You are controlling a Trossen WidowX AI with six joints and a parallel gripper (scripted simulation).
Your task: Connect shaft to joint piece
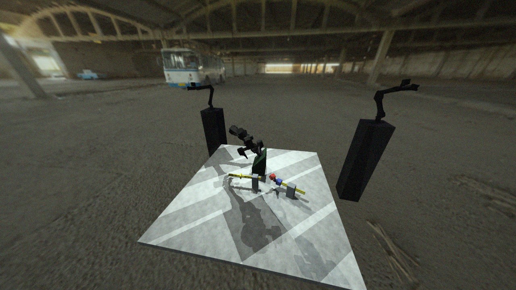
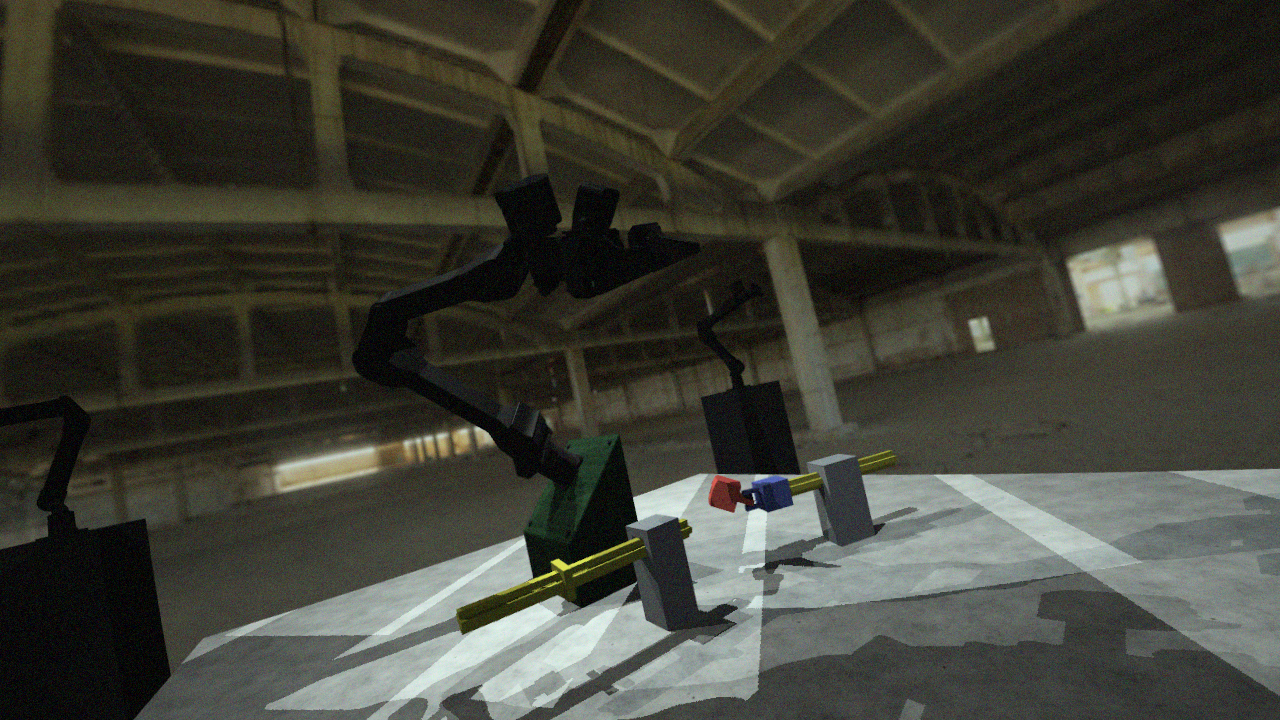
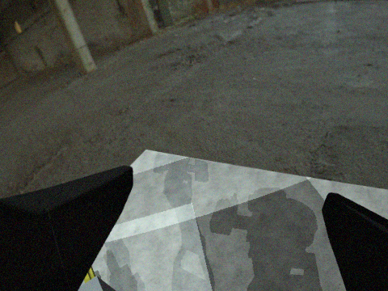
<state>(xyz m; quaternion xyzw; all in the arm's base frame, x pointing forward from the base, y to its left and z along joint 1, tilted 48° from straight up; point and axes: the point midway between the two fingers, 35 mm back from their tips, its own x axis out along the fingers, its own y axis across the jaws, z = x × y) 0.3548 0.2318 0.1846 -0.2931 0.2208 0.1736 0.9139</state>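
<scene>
Now: the red joint piece 310 mm below my gripper tip, 180 mm behind it and 120 mm to the left of it.
</scene>
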